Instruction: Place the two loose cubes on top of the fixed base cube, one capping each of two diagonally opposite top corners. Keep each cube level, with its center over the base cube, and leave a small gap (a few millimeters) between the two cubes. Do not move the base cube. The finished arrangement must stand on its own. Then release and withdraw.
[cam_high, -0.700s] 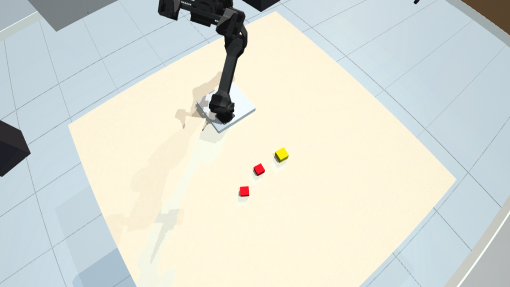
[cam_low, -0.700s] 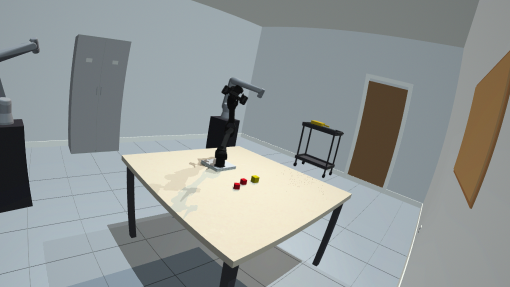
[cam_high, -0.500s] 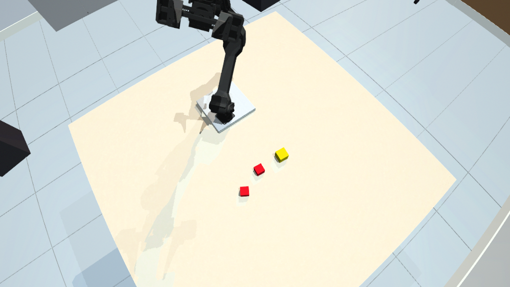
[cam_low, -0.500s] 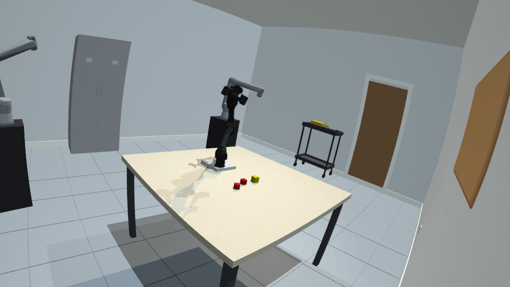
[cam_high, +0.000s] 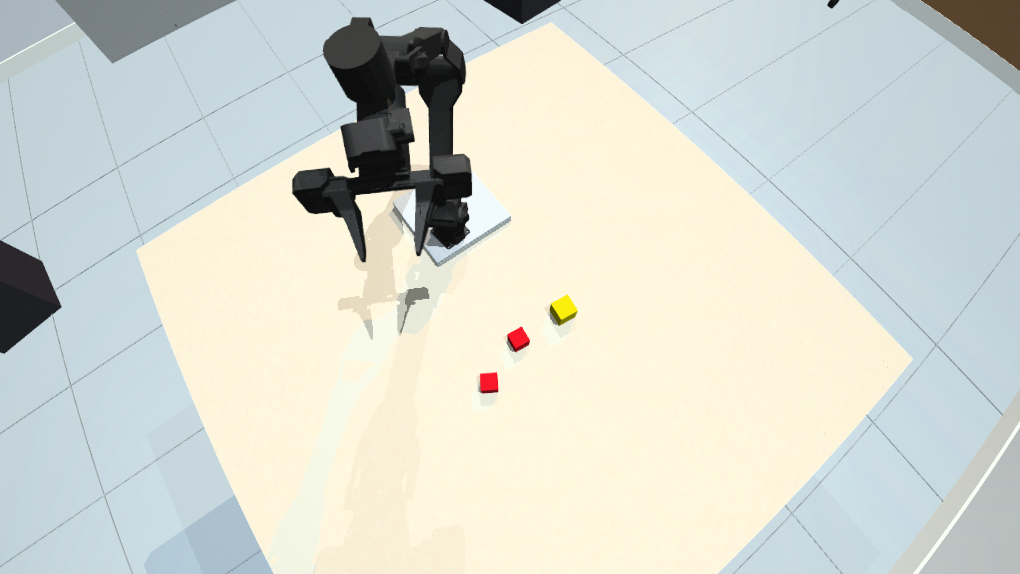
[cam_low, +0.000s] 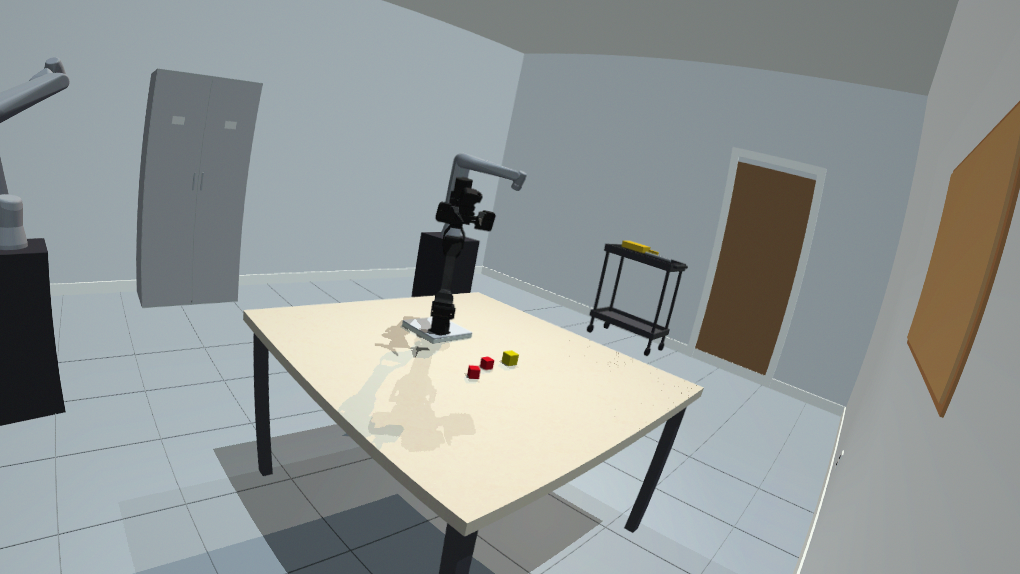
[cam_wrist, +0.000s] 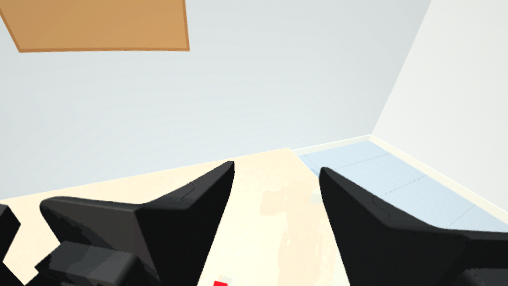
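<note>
My gripper tip is now 45 cm above the yellow base cube, 24 cm to the right of it and 8 cm short of it.
</note>
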